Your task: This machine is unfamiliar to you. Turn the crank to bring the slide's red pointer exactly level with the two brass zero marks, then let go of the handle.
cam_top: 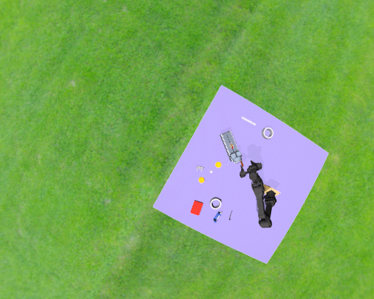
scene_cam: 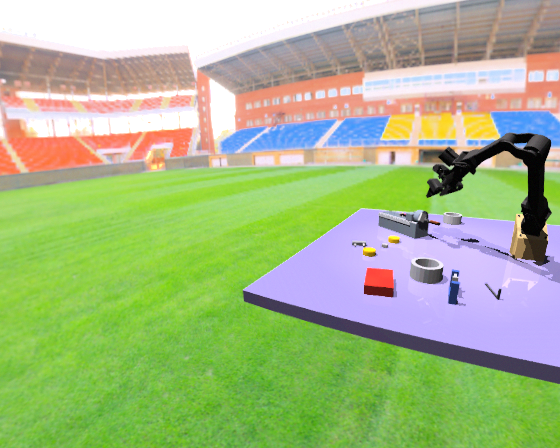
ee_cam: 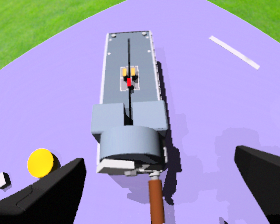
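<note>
The brown crank handle lies 20 mm behind my gripper tip, 10 mm to the left of it and 120 mm below it. Round my gripper tip: red pointer 130 mm ahead, 50 mm to the right, 110 mm below; white bar 130 mm ahead, 360 mm to the right, 190 mm below; small grey bracket 250 mm ahead, 260 mm to the left, 190 mm below.
</note>
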